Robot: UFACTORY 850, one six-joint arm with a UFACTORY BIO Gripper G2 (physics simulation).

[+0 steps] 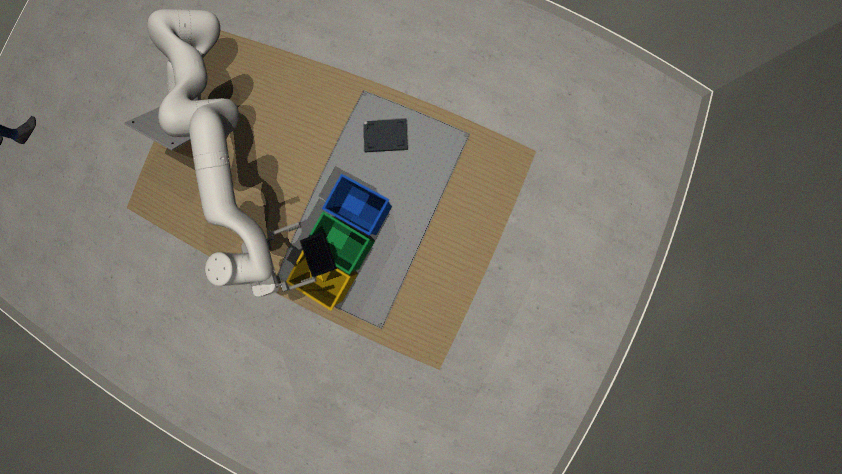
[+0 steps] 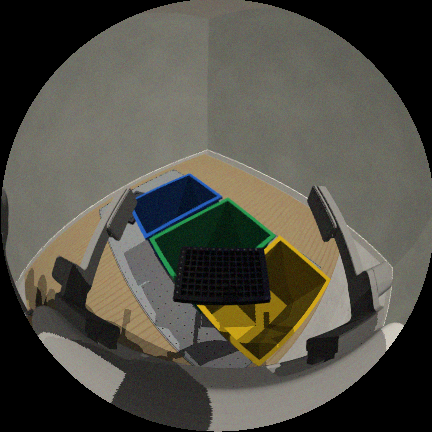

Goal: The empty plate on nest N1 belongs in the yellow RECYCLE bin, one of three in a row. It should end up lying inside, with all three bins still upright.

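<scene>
The black plate (image 1: 318, 254) (image 2: 222, 275), with its grid of wells, is out of the fingers and farther out than the fingertips. It overlaps the near part of the green bin and the adjoining corner of the yellow bin (image 1: 337, 293) (image 2: 300, 280). Whether it rests on their rims or is in the air cannot be told. My gripper (image 1: 307, 252) (image 2: 222, 213) is open wide, with a fingertip off to either side of the plate. All three bins stand upright, yellow at the end of the row. Part of the yellow bin's inside is hidden by the plate.
The green bin (image 1: 356, 246) (image 2: 215, 225) stands in the middle of the row, the blue bin (image 1: 356, 203) (image 2: 175, 202) at the other end. A dark flat nest (image 1: 385, 135) lies on the grey perforated board (image 1: 412, 176), beyond the blue bin. No nest label is readable.
</scene>
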